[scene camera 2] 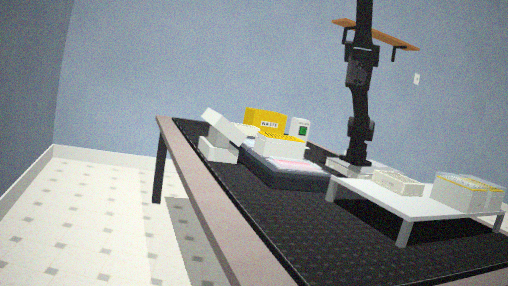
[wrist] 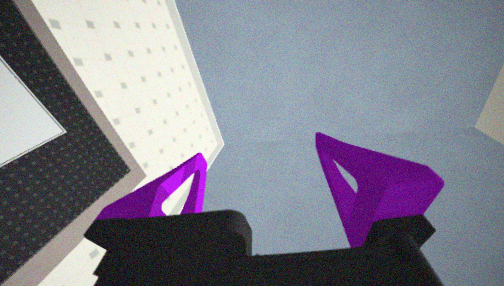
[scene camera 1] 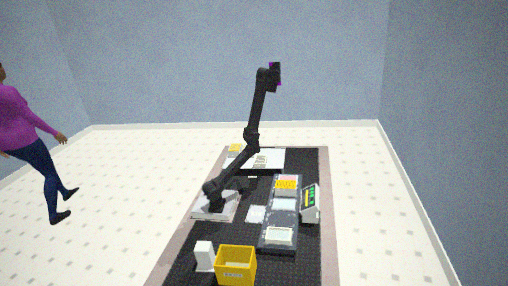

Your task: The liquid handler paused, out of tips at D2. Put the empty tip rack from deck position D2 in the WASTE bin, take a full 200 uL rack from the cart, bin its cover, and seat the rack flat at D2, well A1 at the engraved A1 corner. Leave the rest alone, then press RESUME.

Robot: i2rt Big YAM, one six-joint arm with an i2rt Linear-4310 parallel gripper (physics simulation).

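Pixels of known places: gripper, fingertip midpoint: [wrist: 257, 149]; arm's base at its link origin: [scene camera 2: 354, 162] [scene camera 1: 217, 206].
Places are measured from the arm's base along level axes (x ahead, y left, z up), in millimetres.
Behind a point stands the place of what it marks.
My gripper [scene camera 1: 276, 73] {x 374, y 481, z 669 mm} [wrist: 257, 149] {x 374, y 481, z 669 mm} is open and empty, high above the table; it is outside the second scene view. The dark deck [scene camera 1: 262, 244] {x 310, y -300, z 17 mm} [scene camera 2: 290, 181] {x 464, y 295, z -7 mm} holds a cream rack [scene camera 1: 278, 235] {x 388, y -261, z 41 mm} at its near end, a bare position [scene camera 1: 282, 218] {x 402, y -117, z 17 mm}, a pale plate [scene camera 1: 283, 204] {x 406, y -20, z 34 mm} and a yellow-topped tip rack [scene camera 1: 286, 185] {x 422, y 101, z 78 mm} [scene camera 2: 280, 146] {x 436, y 158, z 55 mm}. Position labels are unreadable. The yellow WASTE bin [scene camera 1: 235, 272] {x 219, y -504, z 73 mm} [scene camera 2: 265, 120] {x 231, y -386, z 69 mm} has something pale inside. On the white cart [scene camera 1: 277, 156] {x 345, y 526, z 31 mm} [scene camera 2: 370, 192] {x 360, y 482, z 30 mm} stand a yellow-topped rack [scene camera 1: 235, 148] [scene camera 2: 457, 192] under a clear cover, and another beside it. A green button [scene camera 2: 302, 131] {x 48, y -357, z 48 mm} shows on a white box [scene camera 1: 204, 256] {x 55, y -423, z 65 mm}.
A cream open rack [scene camera 1: 260, 160] {x 228, y 425, z 61 mm} [scene camera 2: 397, 183] {x 268, y 479, z 54 mm} lies on the cart. A tilted screen [scene camera 1: 310, 200] {x 556, y -59, z 95 mm} [scene camera 2: 222, 127] {x 590, y 79, z 76 mm} stands beside the deck. A pink-topped plate [scene camera 1: 287, 177] {x 424, y 250, z 31 mm} [scene camera 2: 295, 164] {x 442, y 266, z 31 mm} sits at the deck's far end. A pale card [scene camera 1: 256, 214] {x 245, y -43, z -23 mm} lies between deck and arm base. A person [scene camera 1: 25, 120] is at left.
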